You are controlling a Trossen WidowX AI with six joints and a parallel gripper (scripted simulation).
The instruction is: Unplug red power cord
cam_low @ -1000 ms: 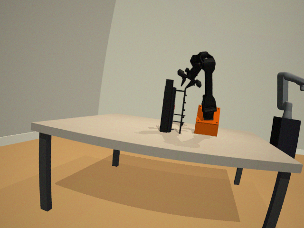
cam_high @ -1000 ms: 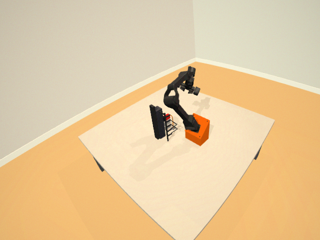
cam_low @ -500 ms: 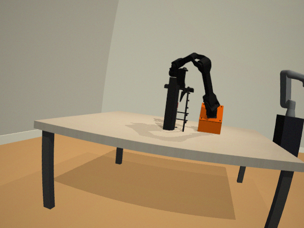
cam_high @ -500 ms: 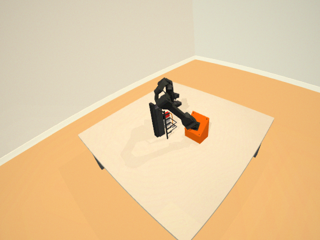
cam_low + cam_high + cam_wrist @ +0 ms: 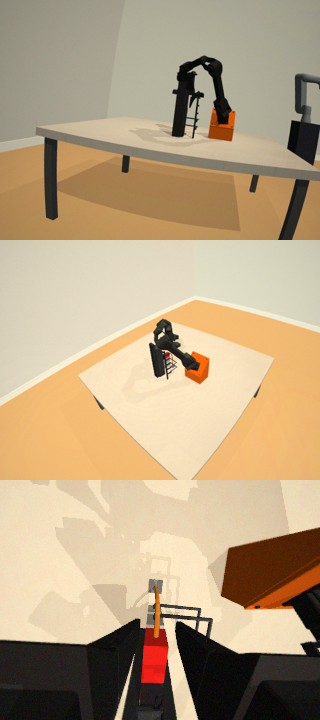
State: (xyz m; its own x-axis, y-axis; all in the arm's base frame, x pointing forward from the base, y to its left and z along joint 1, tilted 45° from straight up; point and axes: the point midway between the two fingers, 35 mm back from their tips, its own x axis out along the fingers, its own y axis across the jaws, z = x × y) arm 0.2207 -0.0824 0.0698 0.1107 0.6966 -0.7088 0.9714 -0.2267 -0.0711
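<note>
The red plug is 1 cm ahead of my gripper tip, 6 cm to the left of it and 1 cm below it.
</note>
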